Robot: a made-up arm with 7 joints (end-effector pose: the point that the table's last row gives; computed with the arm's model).
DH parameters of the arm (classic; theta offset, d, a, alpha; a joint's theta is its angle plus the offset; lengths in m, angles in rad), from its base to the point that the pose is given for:
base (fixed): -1.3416 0 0.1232 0
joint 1: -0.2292 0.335 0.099 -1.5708
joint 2: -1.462 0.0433 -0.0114 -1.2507
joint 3: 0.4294 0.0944 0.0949 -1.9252
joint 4: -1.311 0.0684 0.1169 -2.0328
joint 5: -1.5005 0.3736 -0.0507 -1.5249
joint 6: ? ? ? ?
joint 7: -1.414 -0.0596 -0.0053 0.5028
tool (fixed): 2.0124 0.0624 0 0
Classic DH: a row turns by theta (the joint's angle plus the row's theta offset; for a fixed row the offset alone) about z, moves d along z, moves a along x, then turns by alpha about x.
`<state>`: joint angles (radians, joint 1 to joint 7).
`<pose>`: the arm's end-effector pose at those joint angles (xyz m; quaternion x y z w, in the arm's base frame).
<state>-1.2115 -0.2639 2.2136 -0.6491 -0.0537 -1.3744 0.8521</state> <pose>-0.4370 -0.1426 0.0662 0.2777 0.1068 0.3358 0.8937</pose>
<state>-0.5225 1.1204 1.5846 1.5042 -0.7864 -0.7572 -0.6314</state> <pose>-0.2588 -0.3332 0.4190 -0.9506 -0.1453 0.2743 0.0001</pose>
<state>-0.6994 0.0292 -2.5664 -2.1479 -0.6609 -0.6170 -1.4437</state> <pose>-0.1527 -0.5689 0.1548 -0.7107 -0.5875 -0.2444 0.3001</pose>
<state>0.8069 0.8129 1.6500 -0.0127 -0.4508 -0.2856 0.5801</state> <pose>-0.0435 -0.5008 0.1566 0.8563 -0.1030 0.4630 0.2045</pose>
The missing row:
joint 6: 1.5022 -0.1697 0.0314 -1.5237
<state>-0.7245 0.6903 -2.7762 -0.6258 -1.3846 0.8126 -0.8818</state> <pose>0.1246 -0.3356 -0.1322 -0.4378 0.8949 -0.0818 0.0266</pose>
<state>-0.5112 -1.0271 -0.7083 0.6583 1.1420 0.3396 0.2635</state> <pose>0.2886 0.0549 0.3277 0.0898 0.9393 -0.1310 0.3041</pose>
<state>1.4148 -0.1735 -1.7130 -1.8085 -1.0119 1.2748 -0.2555</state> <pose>0.5324 0.0587 0.2198 -0.2339 0.6540 -0.0039 0.7194</pose>
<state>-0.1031 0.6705 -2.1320 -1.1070 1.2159 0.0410 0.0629</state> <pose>0.4858 -0.5031 0.2263 -0.6633 -0.4359 -0.5938 0.1321</pose>
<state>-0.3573 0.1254 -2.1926 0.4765 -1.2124 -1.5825 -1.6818</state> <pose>0.3091 -0.2232 -0.0111 0.0968 -0.5987 0.2774 0.7451</pose>
